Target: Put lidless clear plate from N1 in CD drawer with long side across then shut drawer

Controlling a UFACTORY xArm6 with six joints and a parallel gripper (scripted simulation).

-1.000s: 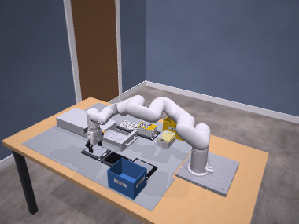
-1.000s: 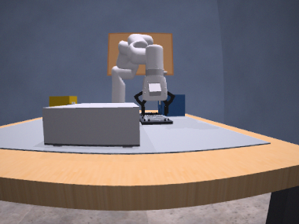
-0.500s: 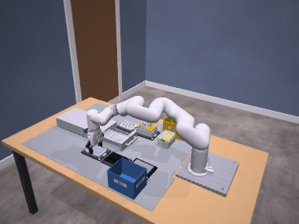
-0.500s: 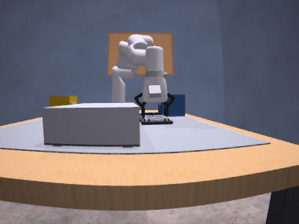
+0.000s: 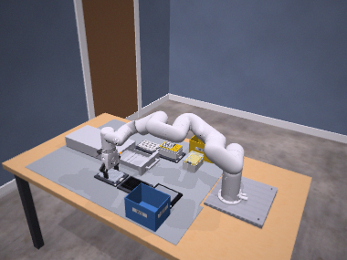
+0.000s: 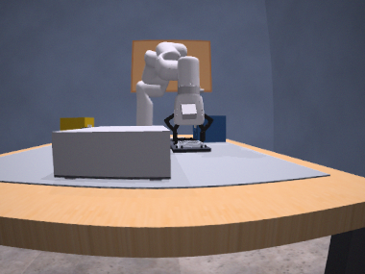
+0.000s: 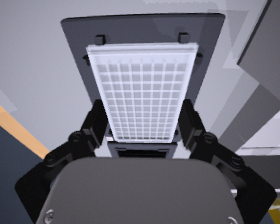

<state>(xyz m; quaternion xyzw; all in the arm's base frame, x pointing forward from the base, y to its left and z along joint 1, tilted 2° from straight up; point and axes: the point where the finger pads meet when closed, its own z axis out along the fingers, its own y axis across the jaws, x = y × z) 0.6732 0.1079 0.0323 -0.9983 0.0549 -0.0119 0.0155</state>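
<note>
The clear plate lies 1 cm below my hand. From my hand the other things lie so: cooler CD (20 cm to the right, 10 cm ahead); then work nest N1 (3 cm below); then drawer (19 cm to the right, 4 cm behind, 1 cm below).
</note>
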